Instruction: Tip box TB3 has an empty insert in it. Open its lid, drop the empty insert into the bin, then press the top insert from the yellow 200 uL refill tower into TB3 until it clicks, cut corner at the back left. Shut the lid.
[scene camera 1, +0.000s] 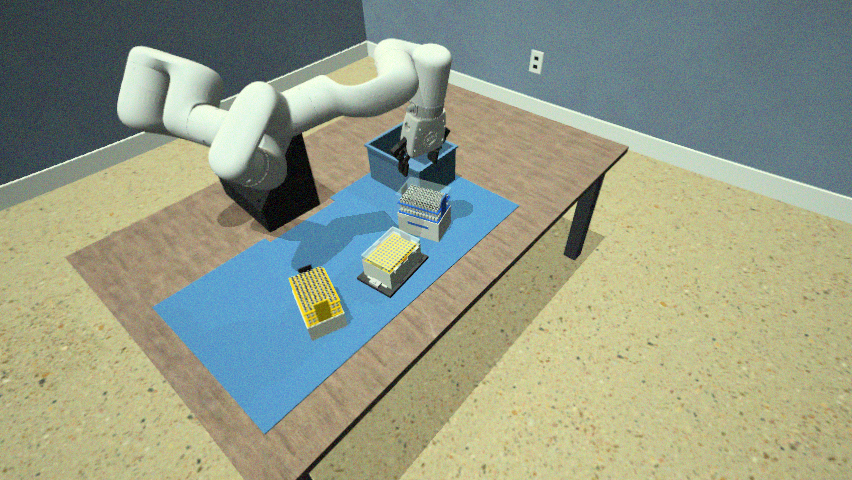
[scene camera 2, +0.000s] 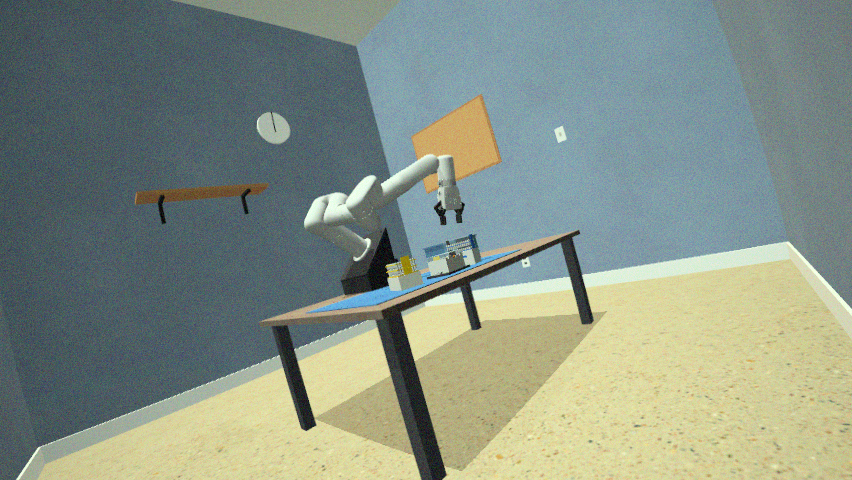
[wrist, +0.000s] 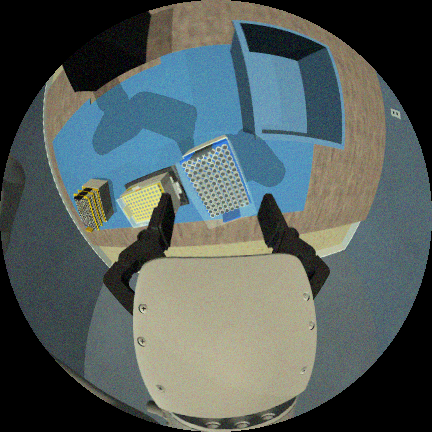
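Note:
My gripper (scene camera 1: 419, 165) (scene camera 2: 451, 221) (wrist: 217, 203) is open and empty, fingers pointing down, high above the blue-banded rack and near the bin. A white tip box (scene camera 1: 390, 256) (scene camera 2: 445, 263) (wrist: 145, 204) with a yellow insert and a clear lid sits on a dark base plate (scene camera 1: 414, 269); no TB3 label is readable, and the lid looks shut. The yellow refill tower (scene camera 1: 315, 292) (scene camera 2: 404, 275) (wrist: 92, 205) stands at the near left in scene camera 1, several yellow inserts stacked on a white base. The blue bin (scene camera 1: 387, 169) (wrist: 325, 100) stands at the back; its visible floor is bare in the wrist view.
A blue-banded rack (scene camera 1: 423, 205) (scene camera 2: 471, 253) (wrist: 215, 180) with pale tubular tops and a clear cover stands between the tip box and the bin. A blue mat (scene camera 1: 226, 333) (wrist: 210, 75) lies beneath the boxes. The black robot pedestal (scene camera 1: 292, 184) (wrist: 105, 50) stands beside it.

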